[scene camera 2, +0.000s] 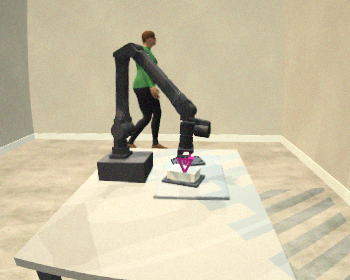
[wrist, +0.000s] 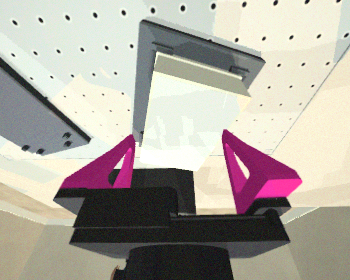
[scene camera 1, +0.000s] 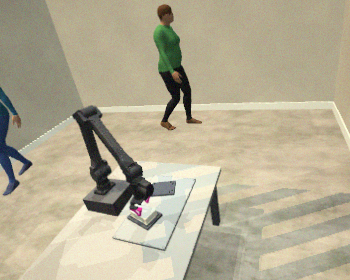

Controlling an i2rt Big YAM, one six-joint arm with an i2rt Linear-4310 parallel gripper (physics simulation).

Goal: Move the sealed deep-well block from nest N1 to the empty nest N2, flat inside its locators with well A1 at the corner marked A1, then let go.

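Pixels of known places: gripper, fingertip midpoint: (scene camera 2: 184,168) (wrist: 177,136) (scene camera 1: 143,209); arm's base, link origin: (scene camera 2: 121,156) (scene camera 1: 105,188).
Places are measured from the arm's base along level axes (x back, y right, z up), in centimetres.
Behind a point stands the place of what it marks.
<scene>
The sealed deep-well block (scene camera 1: 145,215) @(x -35.3, y 11.0, z -1.9 cm) (scene camera 2: 183,175) @(x -32.0, y 12.4, z -3.3 cm) (wrist: 190,115) @(x -34.8, y 8.6, z -2.0 cm) is a pale cream box. It sits in nest N1 (scene camera 1: 147,225) @(x -37.2, y 14.1, z -5.7 cm) (scene camera 2: 197,182) @(x -38.0, y 12.9, z -6.1 cm) (wrist: 146,42) @(x -39.6, y 4.6, z -6.1 cm), a dark grey plate with low locators. The empty nest N2 (scene camera 1: 164,188) @(x -33.1, y -14.9, z -6.1 cm) (scene camera 2: 196,161) @(x -36.0, y -13.7, z -6.1 cm) (wrist: 35,112) @(x -31.8, y -11.0, z -6.1 cm) is a similar dark plate with small pegs, to the left in the wrist view. My gripper (scene camera 1: 143,206) @(x -32.0, y 7.5, z -1.9 cm) (scene camera 2: 185,170) @(x -32.0, y 7.5, z -1.9 cm) (wrist: 177,136) @(x -32.0, y 7.5, z -1.9 cm) is open, its magenta fingers empty. They are spread at either side of the block's near end in the wrist view; their exact height is unclear. No A1 mark is readable.
Both nests stand on a pale perforated board (scene camera 1: 165,232) @(x -47.6, y 14.5, z -7.3 cm) (scene camera 2: 215,193) @(x -45.7, y 20.6, z -7.3 cm) on the table (scene camera 1: 75,260) @(x -10.1, y 42.2, z -8.6 cm) (scene camera 2: 150,235) @(x -25.8, y 49.7, z -8.6 cm). The dark robot base (scene camera 1: 106,198) @(x -7.4, y 7.7, z 0.8 cm) (scene camera 2: 125,167) @(x -6.0, y 11.5, z -1.3 cm) stands beside the board. A person in green (scene camera 1: 169,50) (scene camera 2: 142,79) is beyond the table; another in blue is at the left edge of the first scene view.
</scene>
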